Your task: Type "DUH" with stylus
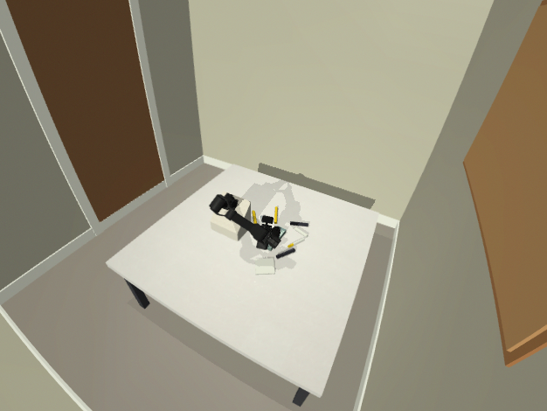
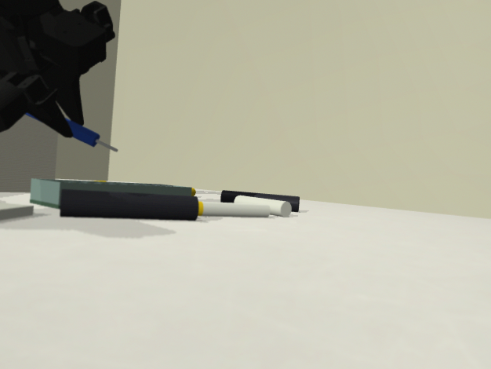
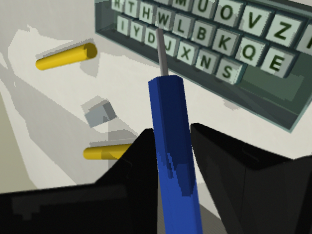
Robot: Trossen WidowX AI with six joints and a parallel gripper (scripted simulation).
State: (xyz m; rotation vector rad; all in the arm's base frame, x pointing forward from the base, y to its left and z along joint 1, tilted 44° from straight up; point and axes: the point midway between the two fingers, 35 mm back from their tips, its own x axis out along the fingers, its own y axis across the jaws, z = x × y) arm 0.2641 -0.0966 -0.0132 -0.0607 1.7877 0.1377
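Right now my gripper tip is 1 cm to the right of the blue stylus and 1 cm short of it. From my gripper tip the other things lie so: white cylinder (16 cm ahead, 8 cm below, 7 cm to the left); then stylus tip (4 cm ahead, 3 cm to the left, 2 cm below); then white notepad (17 cm to the right, 8 cm below, 8 cm ahead).
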